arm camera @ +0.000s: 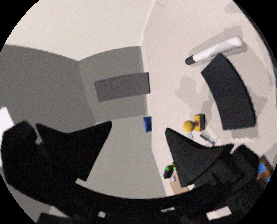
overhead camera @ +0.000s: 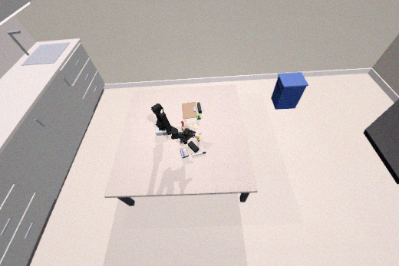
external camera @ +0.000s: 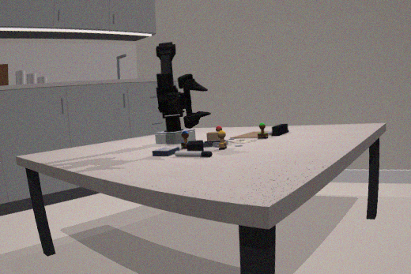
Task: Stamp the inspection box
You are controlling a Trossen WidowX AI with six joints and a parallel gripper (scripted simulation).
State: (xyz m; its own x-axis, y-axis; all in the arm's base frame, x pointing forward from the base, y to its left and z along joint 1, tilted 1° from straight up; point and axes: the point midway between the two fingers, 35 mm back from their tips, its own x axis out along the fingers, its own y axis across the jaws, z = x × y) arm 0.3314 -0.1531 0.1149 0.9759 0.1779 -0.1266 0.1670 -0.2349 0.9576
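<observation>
Right now the green-knobbed stamp is 300 mm to the left of my gripper tip and 150 mm below it. Also, from my gripper tip: pen (40 mm ahead, 110 mm to the right, 160 mm below); blue-knobbed stamp (150 mm behind, 20 mm to the left, 150 mm below); yellow-knobbed stamp (10 mm ahead, 40 mm to the left, 150 mm below).
</observation>
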